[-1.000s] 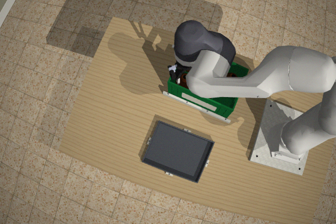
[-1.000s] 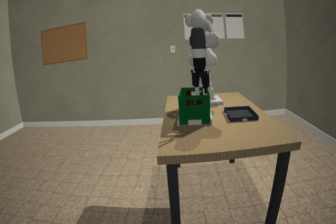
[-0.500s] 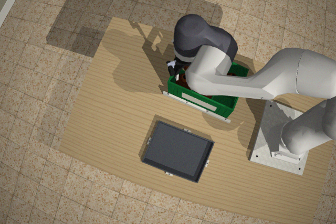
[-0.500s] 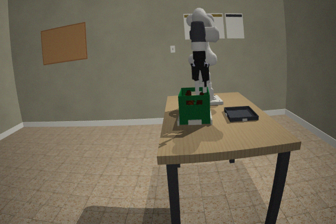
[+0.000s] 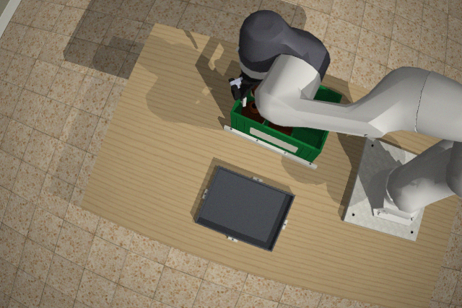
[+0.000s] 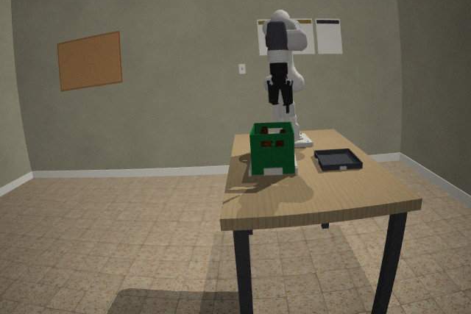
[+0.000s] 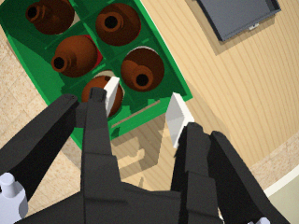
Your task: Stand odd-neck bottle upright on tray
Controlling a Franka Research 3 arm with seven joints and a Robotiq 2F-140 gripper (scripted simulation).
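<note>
Right now the green crate is 80 mm behind my hand, 50 mm to the right of it and 170 mm below it. From my hand the other things lie so: glass bottle (90 mm behind, 160 mm below); then dark grey tray (120 mm behind, 250 mm to the left, 240 mm below).
</note>
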